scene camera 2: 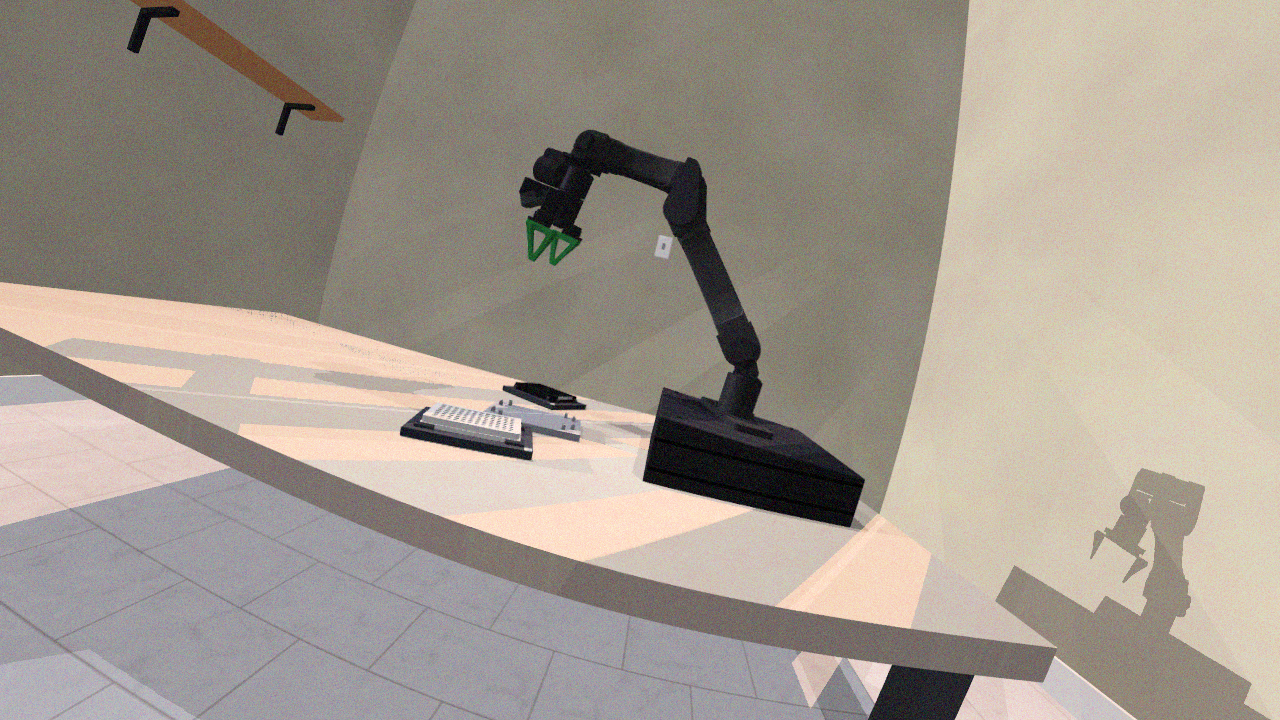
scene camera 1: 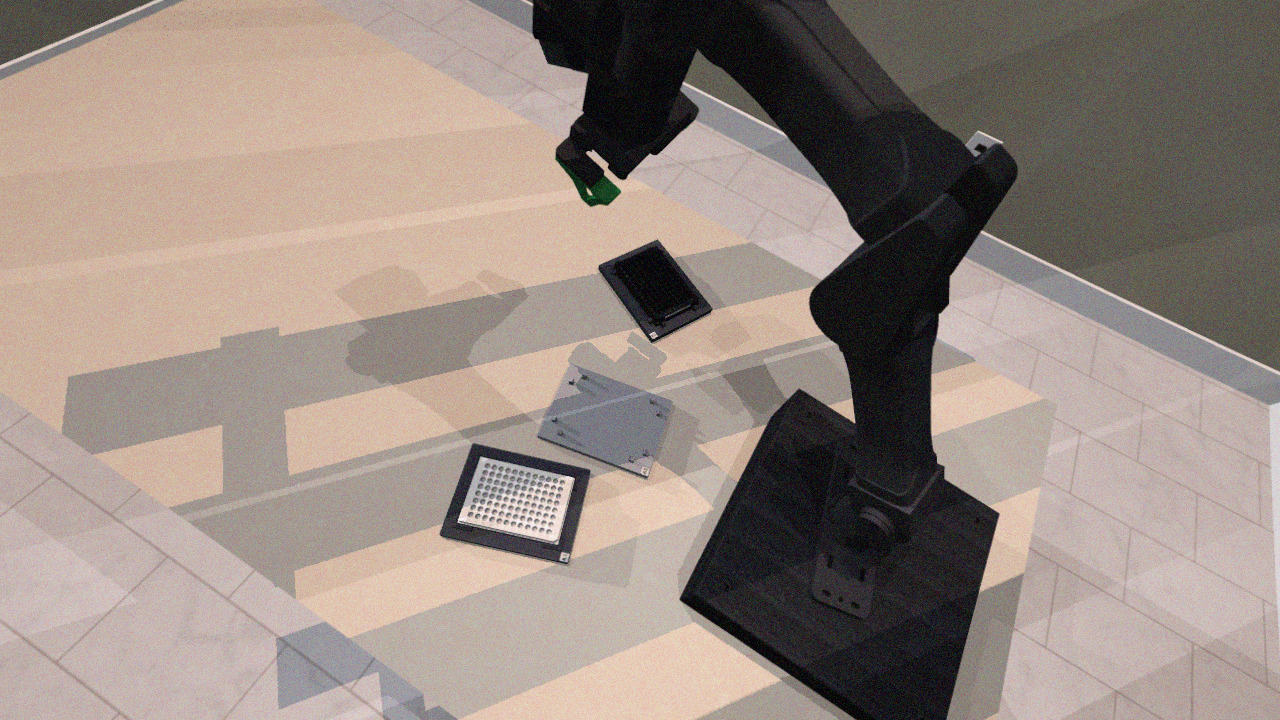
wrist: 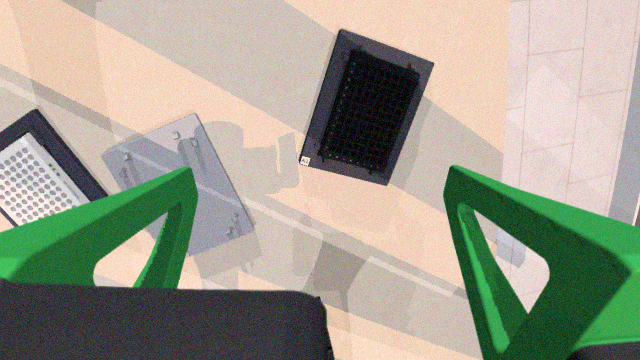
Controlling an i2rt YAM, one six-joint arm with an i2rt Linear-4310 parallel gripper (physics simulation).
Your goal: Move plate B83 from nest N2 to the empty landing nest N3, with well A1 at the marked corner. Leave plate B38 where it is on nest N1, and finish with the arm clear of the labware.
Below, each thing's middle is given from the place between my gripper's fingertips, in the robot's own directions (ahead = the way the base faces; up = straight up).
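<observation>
So you can picture it, my hand is 290 mm above the grey holder [scene camera 1: 607,420], and it's 70 mm past the holder and 160 mm to the right of it.
</observation>
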